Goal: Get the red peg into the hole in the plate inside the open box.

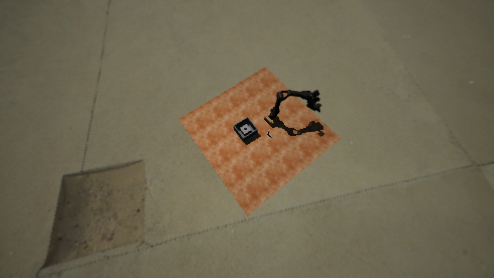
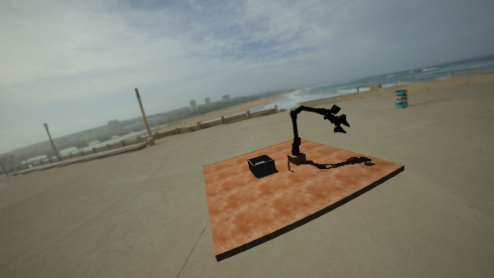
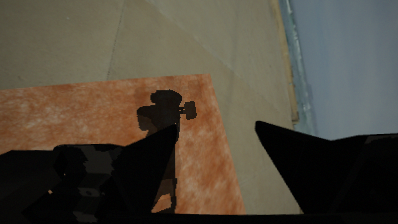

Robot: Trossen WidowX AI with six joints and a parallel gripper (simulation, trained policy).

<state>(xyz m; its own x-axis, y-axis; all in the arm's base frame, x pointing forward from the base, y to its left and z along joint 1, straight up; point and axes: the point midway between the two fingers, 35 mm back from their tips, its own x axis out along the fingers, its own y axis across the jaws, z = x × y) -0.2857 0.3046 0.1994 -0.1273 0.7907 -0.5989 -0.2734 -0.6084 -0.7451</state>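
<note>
The red peg lies 460 mm ahead of my gripper tip, 220 mm to the right of it and 200 mm below it. Also, from my gripper tip: light grey plate: 610 mm ahead, 420 mm to the right, 200 mm below; then dark box: 610 mm ahead, 420 mm to the right, 220 mm below.
</note>
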